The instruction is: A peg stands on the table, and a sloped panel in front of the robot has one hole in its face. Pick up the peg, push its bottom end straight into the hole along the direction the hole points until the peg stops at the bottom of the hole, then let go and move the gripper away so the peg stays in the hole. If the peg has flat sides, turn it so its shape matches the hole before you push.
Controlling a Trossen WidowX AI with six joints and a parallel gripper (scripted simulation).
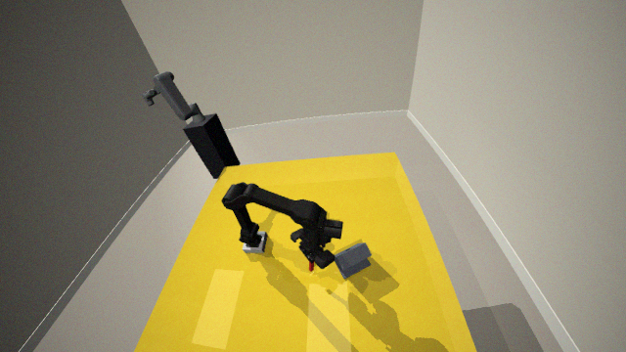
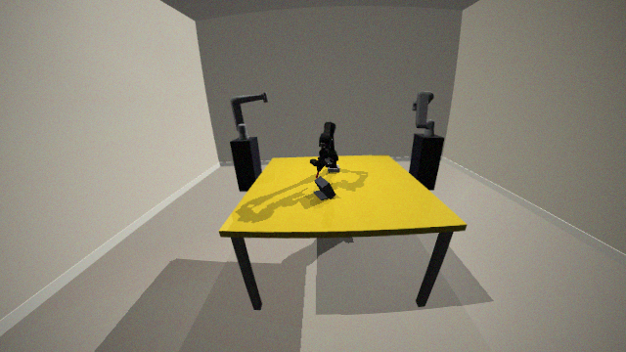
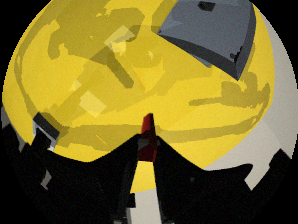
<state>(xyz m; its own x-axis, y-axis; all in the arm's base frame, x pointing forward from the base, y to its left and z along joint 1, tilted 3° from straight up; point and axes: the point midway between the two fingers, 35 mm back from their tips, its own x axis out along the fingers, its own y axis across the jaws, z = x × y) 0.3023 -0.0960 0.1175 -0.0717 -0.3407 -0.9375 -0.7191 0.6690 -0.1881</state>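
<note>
Now: the grey sloped panel 150 mm ahead of my gripper tip, 60 mm below it and 50 mm to the left of it. From my gripper tip the other things lie so: red peg (right at my gripper tip).
</note>
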